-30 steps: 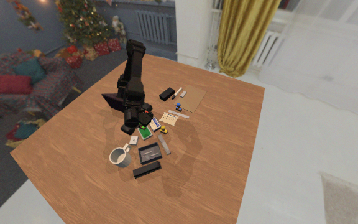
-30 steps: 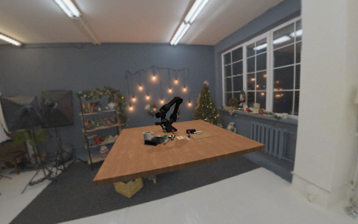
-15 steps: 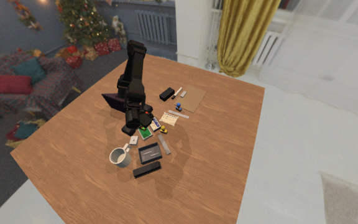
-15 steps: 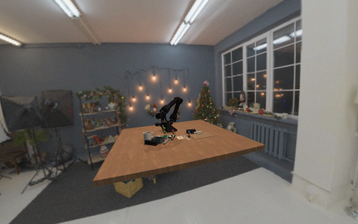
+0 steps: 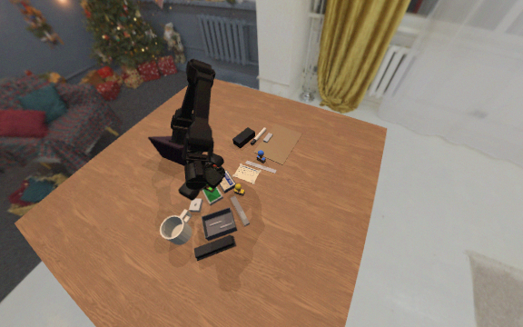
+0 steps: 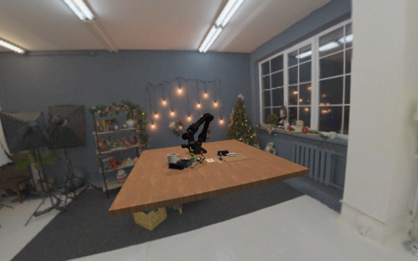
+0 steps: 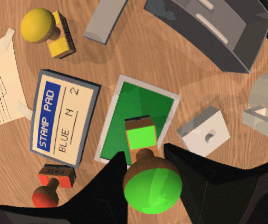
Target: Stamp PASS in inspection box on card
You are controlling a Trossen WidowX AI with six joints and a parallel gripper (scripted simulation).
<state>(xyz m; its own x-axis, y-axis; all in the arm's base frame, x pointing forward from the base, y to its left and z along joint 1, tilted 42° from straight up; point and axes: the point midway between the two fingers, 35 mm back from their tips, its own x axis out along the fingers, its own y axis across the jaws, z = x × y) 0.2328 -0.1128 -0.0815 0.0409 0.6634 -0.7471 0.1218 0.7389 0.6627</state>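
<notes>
My gripper tip is now 60 mm above the green ink pad. The rest, counted from my gripper tip: red stamp 40 mm behind, 110 mm to the left, 50 mm below; then green-knobbed PASS stamp right at my gripper tip; then stamp pad box 30 mm ahead, 70 mm to the left, 50 mm below.
</notes>
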